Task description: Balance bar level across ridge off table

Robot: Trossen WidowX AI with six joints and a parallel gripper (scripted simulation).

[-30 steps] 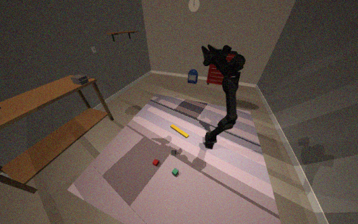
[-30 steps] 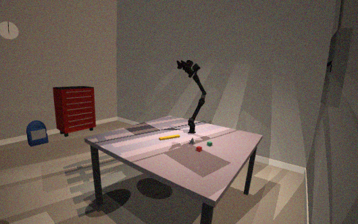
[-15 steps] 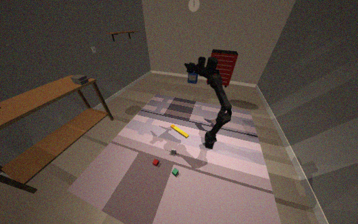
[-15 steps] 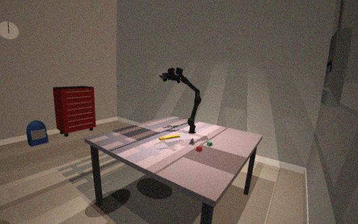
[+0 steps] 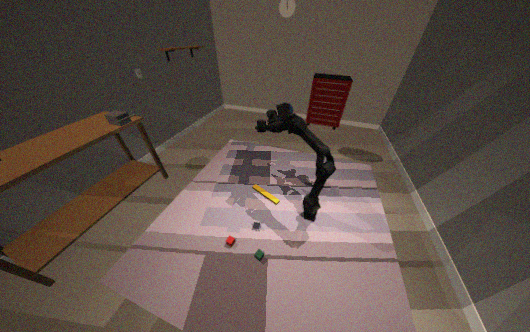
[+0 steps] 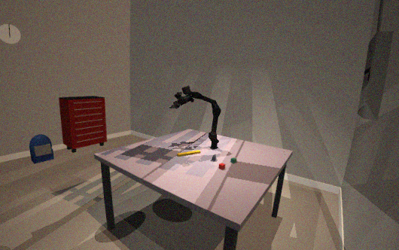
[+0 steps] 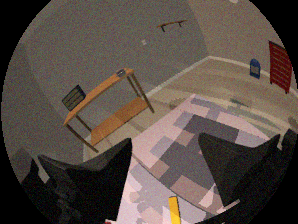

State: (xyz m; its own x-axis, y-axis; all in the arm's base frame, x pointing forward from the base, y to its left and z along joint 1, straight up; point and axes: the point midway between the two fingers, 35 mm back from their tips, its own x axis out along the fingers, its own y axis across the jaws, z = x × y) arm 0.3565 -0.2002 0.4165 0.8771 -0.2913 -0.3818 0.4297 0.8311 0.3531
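My gripper tip is 9 cm past the yellow bar, 14 cm to the right of it and 40 cm above it. Round my gripper tip: green cube (18 cm behind, 52 cm to the left, 39 cm below); then red cube (2 cm behind, 50 cm to the left, 39 cm below).
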